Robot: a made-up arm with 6 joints.
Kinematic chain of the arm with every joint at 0, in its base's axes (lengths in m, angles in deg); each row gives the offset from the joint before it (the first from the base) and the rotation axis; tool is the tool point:
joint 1: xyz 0 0 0.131 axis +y
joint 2: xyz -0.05 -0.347 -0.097 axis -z
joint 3: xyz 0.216 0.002 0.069 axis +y
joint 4: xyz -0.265 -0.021 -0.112 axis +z
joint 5: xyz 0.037 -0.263 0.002 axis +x
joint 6: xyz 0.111 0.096 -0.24 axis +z
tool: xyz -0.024 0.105 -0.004
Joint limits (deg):
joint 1: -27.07..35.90
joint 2: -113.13..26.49
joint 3: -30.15..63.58
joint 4: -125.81..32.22
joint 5: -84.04..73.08
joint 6: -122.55..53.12
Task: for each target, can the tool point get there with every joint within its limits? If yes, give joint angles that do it. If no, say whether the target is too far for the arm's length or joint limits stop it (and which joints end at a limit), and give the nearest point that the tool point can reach.
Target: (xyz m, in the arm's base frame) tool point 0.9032 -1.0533 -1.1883
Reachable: no: too far | nearest point 0.3712 -0.6539 -0.4629 | short by 0.984 m
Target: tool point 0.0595 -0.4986 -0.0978
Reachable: yes | joints 21.43 -57.18 26.88 -53.80 31.31 -88.35
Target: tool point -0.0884 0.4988 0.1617
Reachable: no: joint limits stop it (at a limit: joint 1, joint 2, joint 3, joint 4, joint 5) | nearest point -0.0596 0.2530 0.0122 | short by 0.289 m
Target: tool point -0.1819 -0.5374 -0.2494
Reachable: yes | joints 30.72 4.93 -0.15 -13.02 -12.80 -32.84
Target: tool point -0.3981 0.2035 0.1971
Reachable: no: joint limits stop it (at a limit: joint 2, joint 4, joint 5, joint 6) | nearest point -0.4159 0.0930 0.2001 | short by 0.112 m
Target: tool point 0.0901 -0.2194 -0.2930
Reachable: yes | joints 0.89 -92.45 8.24 9.62 -20.06 -43.13
